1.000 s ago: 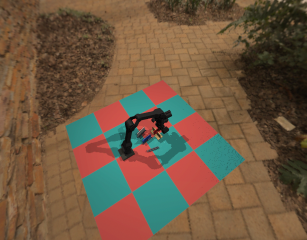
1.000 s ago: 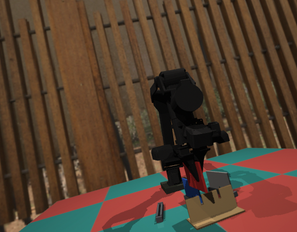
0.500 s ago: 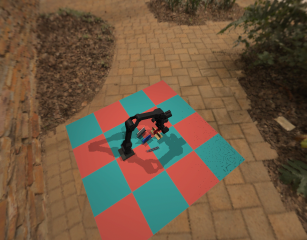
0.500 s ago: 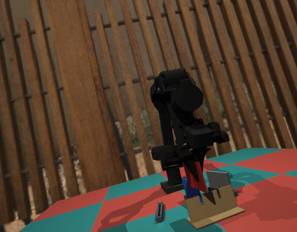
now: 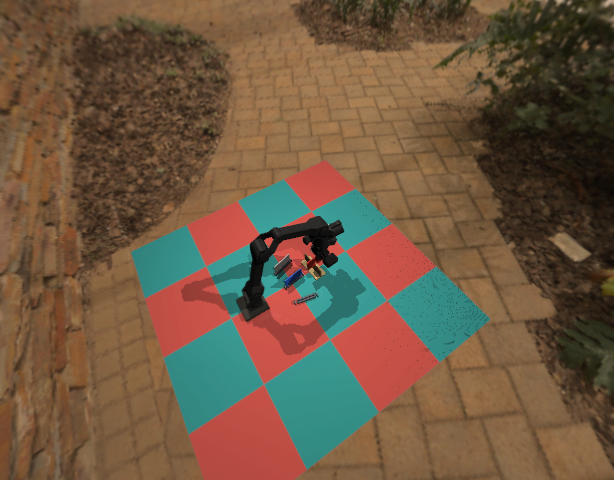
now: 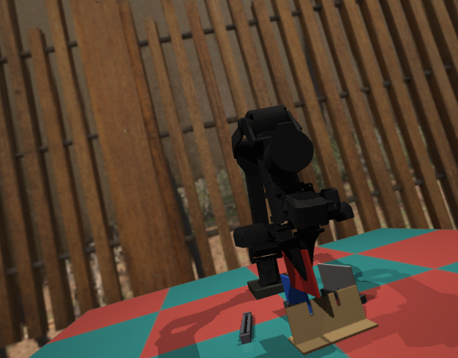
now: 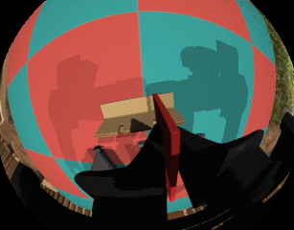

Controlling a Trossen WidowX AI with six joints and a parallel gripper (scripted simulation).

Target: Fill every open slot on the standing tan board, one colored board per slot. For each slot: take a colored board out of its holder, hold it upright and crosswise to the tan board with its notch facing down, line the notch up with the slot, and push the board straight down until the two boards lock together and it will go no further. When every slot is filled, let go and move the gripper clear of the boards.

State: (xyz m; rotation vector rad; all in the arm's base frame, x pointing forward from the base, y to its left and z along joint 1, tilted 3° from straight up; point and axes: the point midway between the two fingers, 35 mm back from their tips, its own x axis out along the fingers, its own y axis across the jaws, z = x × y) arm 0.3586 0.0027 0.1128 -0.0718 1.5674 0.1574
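Right now the red board is 20 mm behind my gripper tip. Also, from my gripper tip: blue board (140 mm behind, 70 mm below, 10 mm to the left); then tan board (80 mm below, 30 mm behind, 20 mm to the left); then grey board (160 mm behind, 100 mm to the left, 70 mm below).
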